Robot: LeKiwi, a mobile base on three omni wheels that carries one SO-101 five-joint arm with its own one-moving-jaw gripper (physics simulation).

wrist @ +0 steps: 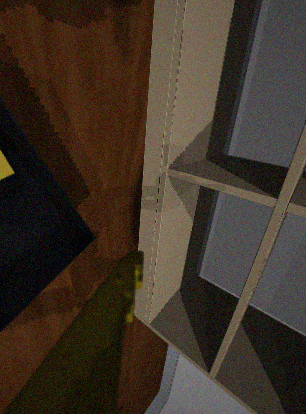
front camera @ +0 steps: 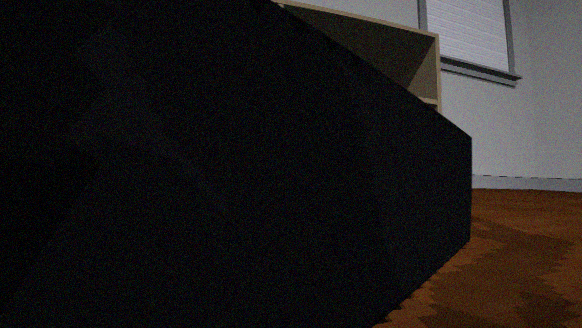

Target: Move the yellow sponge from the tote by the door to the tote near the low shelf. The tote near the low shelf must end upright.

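Places are measured from the arm's base along level axes (x ahead, y left, z up), in millimetres.
Pixels of known places: end effector, tool point: (wrist: 143, 264).
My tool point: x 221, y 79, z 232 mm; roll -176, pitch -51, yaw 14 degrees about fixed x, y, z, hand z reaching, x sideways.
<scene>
Behind a point stands the place of what it marks.
A dark navy tote (front camera: 300, 175) {x 98, y -3, z -31 mm} (wrist: 35, 250) {x 318, y -105, z -71 mm} stands upright and fills most of the front view; in the wrist view part of it shows at the left. It is the tote near the low shelf. A corner of the yellow sponge (wrist: 4, 168) {x 260, y 54, z -24 mm} shows inside it at the left edge of the wrist view; the rest is cut off. My gripper (wrist: 136, 280) is open and empty, with one notched jaw in view and the other out of the picture. Its jaw tip appears right of the tote's corner, beside the shelf's edge. The tote by the door does not show.
The low pale wooden shelf (front camera: 436, 70) {x 702, y -527, z 370 mm} (wrist: 255, 270) {x 625, y -96, z 246 mm} stands behind the tote in the front view and fills the right of the wrist view. A wall (front camera: 525, 125) {x 1322, y -1752, z 390 mm} with a window (front camera: 467, 30) {x 1214, y -1186, z 1004 mm} is at the back right. Brown wooden floor (front camera: 520, 260) {x 178, y -174, z -89 mm} (wrist: 110, 100) {x 463, y 181, z -89 mm} lies beside the tote.
</scene>
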